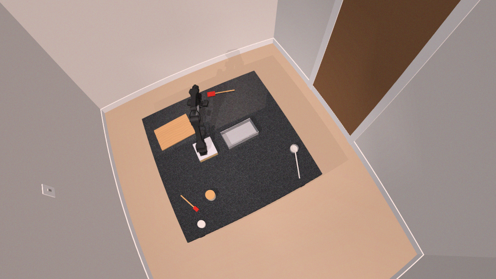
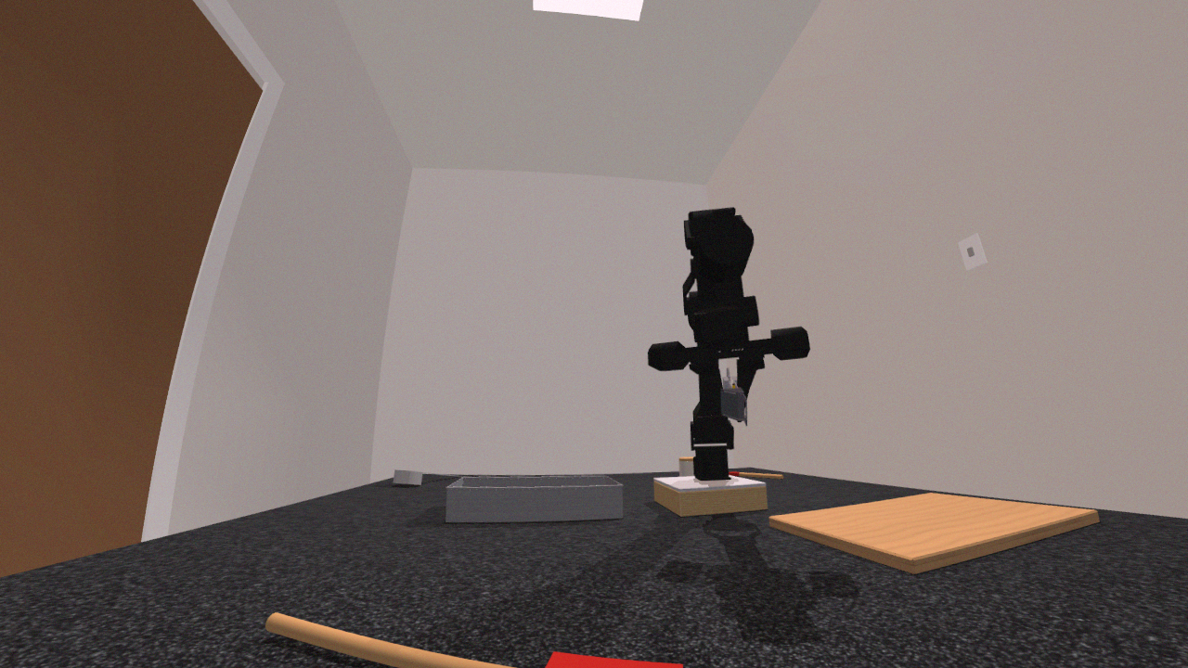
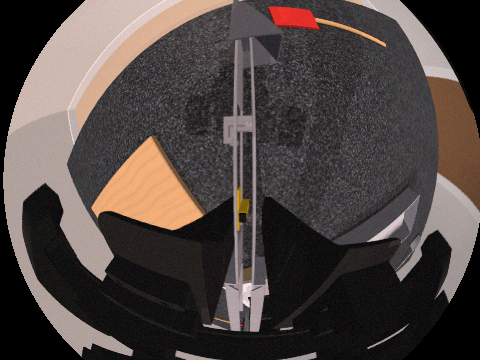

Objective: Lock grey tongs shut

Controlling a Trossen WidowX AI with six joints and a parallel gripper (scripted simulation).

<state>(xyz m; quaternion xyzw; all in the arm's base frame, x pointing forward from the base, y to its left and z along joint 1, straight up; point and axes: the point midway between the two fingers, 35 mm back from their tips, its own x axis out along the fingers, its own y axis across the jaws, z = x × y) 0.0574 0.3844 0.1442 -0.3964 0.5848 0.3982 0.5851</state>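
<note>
Right now my gripper tip is 30 cm past the wooden board, 15 cm above it and 9 cm to the left of it. The rest, counted from my gripper tip: white disc 99 cm to the right, 21 cm behind, 14 cm below; grey roasting tin 30 cm ahead, 29 cm to the right, 13 cm below; red spatula 23 cm to the left, 21 cm ahead, 15 cm below.
</note>
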